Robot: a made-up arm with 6 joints.
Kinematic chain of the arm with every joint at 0, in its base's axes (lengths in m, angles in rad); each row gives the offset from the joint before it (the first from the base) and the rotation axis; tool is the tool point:
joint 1: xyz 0 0 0.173 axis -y
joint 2: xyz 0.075 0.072 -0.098 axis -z
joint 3: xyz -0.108 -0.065 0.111 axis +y
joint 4: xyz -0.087 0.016 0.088 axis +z
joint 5: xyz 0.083 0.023 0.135 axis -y
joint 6: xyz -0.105 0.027 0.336 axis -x
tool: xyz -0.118 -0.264 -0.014
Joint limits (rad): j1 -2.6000..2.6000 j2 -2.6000..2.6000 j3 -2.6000..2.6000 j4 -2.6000..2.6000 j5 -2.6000..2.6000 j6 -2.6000..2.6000
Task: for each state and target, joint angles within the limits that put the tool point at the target. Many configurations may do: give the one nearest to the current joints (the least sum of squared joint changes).
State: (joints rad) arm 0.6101 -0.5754 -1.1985 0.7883 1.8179 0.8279
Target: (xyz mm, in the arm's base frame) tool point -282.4 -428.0 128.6
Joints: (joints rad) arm 0.2233 0.0608 -0.8952 1.0976 1.2218 0.6144
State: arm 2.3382 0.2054 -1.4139 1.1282 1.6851 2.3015
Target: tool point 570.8 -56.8 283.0
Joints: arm 2.2876 0.3963 -1.2585 0.9141 1.5448 2.3966
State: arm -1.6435 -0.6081 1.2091 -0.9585 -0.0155 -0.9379
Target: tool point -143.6 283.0 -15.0
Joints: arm -2.1405 -0.6729 1.9738 -1.1831 -0.2467 -1.3990
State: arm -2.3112 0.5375 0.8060 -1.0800 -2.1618 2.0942
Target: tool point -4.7 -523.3 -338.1
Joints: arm -2.1271 0.1402 0.5069 -1.0765 -1.4974 2.0475
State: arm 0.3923 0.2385 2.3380 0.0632 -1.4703 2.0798
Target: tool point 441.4 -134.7 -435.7
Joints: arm 0.4540 0.2371 2.1832 -0.4148 -1.2842 1.8440
